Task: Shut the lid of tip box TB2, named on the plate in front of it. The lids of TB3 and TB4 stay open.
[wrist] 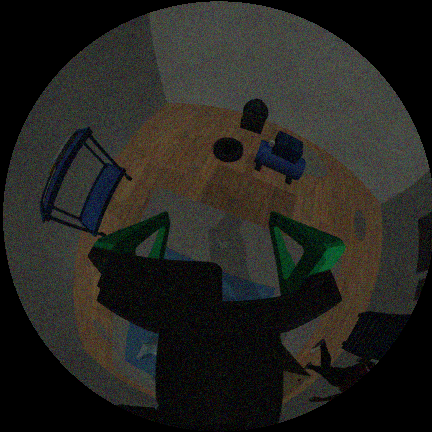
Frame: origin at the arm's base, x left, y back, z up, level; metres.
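Seen in the pictures: gripper, fingertip midpoint: (218, 216).
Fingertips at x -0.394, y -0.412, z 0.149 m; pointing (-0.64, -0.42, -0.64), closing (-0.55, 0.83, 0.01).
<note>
A point is followed by its place in that frame.
My gripper (218, 216) {x -0.394, y -0.412, z 0.149 m} is open, its two green fingers wide apart, with no object between the tips. It hangs above a pale grey surface on the wooden table. Tip boxes TB2, TB3 and TB4, their lids and name plates cannot be made out in this dark wrist view. The black gripper body hides much of the lower middle. Parts of a blue surface (246, 288) {x -0.316, y -0.245, z -0.193 m} show behind the fingers, and more blue with a small whitish shape on it shows at the lower left.
A blue machine with a dark block on top (281, 160) stands at the table's far side. Left of it are a round black object (228, 149) and a dark round-topped object (254, 115). A blue chair (102, 196) stands left of the wooden table (180, 130). Dark shapes lie lower right.
</note>
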